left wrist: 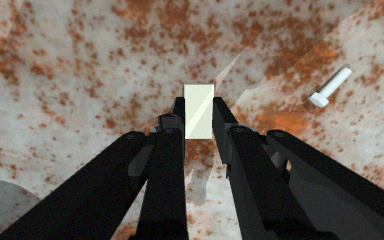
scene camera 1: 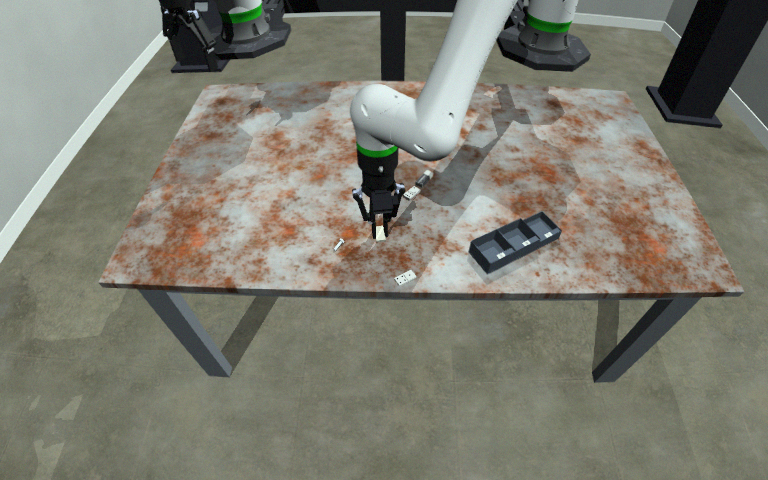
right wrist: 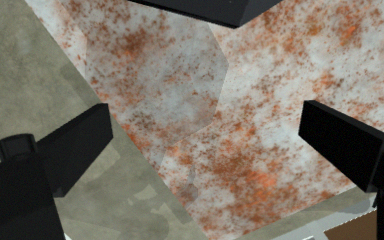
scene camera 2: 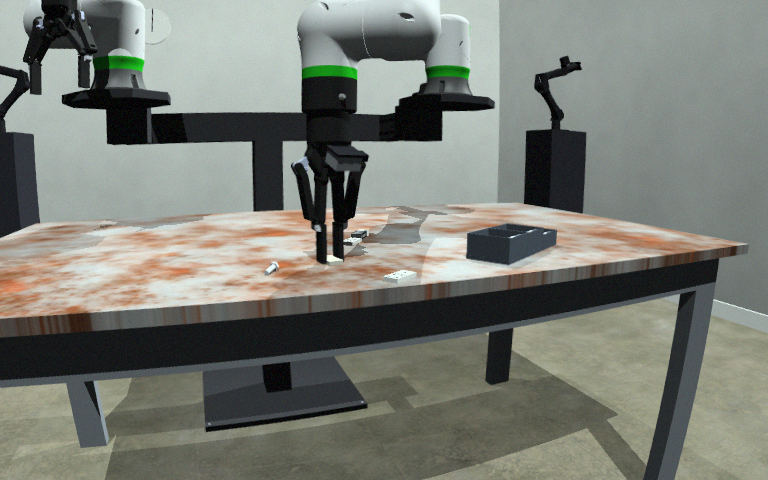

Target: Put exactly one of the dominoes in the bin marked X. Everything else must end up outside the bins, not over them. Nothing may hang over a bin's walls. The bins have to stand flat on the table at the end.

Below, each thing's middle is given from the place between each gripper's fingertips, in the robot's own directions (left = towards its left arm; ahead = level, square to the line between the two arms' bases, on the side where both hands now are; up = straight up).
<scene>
My left gripper is now 10 mm short of the dark three-bin tray [scene camera 1: 493, 250], 370 mm to the right of it and 10 mm above it. The rest, counted from my left hand: plain cream domino [left wrist: 199, 97] 30 mm below.
Right now the plain cream domino is 550 mm to the left of my right hand [scene camera 2: 59, 91], 350 mm below it and 300 mm ahead of it. Round my right hand: dark three-bin tray 910 mm to the left, 330 mm below, 310 mm ahead.
</scene>
